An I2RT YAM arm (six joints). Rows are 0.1 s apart.
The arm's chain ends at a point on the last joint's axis. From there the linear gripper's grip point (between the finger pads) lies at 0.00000 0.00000 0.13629 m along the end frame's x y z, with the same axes.
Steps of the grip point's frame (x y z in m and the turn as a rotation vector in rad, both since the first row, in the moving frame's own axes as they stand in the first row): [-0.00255 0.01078 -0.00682 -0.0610 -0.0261 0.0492]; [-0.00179 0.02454 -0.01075 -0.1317 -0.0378 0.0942]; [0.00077 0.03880 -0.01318 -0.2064 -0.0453 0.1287]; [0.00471 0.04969 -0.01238 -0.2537 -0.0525 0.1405]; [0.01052 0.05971 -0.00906 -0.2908 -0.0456 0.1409]
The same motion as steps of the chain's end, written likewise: [0.00121 0.00256 -0.00652 -0.0610 -0.0261 0.0492]; [0.00418 0.00692 -0.00947 -0.1317 -0.0378 0.0942]; [0.00868 0.01135 -0.01015 -0.2064 -0.0453 0.1287]; [0.01417 0.01611 -0.00784 -0.2537 -0.0525 0.1405]; [0.01939 0.02121 -0.00321 -0.2908 -0.0456 0.1409]
